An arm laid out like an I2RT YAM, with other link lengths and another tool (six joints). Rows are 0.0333 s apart.
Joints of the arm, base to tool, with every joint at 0 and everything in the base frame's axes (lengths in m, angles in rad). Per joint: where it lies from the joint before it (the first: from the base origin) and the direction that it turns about. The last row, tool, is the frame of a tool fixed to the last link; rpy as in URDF.
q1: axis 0 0 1 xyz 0.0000 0.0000 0.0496
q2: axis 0 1 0 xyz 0.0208 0.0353 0.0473
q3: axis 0 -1 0 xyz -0.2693 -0.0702 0.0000
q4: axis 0 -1 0 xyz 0.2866 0.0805 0.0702
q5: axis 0 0 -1 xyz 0.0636 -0.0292 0.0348
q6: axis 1 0 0 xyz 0.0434 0.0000 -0.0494
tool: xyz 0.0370 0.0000 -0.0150 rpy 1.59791 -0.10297 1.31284
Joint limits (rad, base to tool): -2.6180..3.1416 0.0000..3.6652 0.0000..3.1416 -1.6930..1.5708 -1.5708..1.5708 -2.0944..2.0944
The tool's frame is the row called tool.
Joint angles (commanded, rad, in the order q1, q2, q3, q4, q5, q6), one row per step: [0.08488 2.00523 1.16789 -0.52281 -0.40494 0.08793]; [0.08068 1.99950 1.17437 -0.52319 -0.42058 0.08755]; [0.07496 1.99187 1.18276 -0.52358 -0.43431 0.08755]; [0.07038 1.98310 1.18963 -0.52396 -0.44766 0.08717]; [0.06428 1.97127 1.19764 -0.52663 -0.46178 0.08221]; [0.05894 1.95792 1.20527 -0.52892 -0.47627 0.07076]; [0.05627 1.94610 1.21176 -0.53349 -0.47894 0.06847]
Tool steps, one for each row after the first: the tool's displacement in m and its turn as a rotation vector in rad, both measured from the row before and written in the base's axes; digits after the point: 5 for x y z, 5 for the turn. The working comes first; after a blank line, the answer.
Tool pose at each row, in the base's axes (x y z in m, rotation vector in rad; the steps are taken from these numbers as rounded here): [0.37237 0.08115 0.03515 -2.28090 -2.09821 -0.34276]; [0.37476 0.08089 0.03930 -2.27593 -2.09197 -0.37134]; [0.37791 0.07995 0.04460 -2.27510 -2.08617 -0.40307]; [0.38050 0.07933 0.04999 -2.27253 -2.08219 -0.43400]; [0.38325 0.07810 0.05684 -2.26758 -2.08293 -0.46954]; [0.38581 0.07706 0.06419 -2.25643 -2.09322 -0.50943]; [0.38752 0.07628 0.07034 -2.25808 -2.09791 -0.53019]

[0.00239 -0.00026 0.00415 0.01614 -0.01069 -0.00050]; [0.00315 -0.00094 0.00530 0.01455 -0.01454 -0.00259]; [0.00259 -0.00062 0.00539 0.01395 -0.01444 -0.00100]; [0.00275 -0.00123 0.00685 0.01377 -0.01846 0.00186]; [0.00256 -0.00104 0.00735 0.01255 -0.02314 0.00848]; [0.00171 -0.00078 0.00615 0.00281 -0.01465 0.00005]
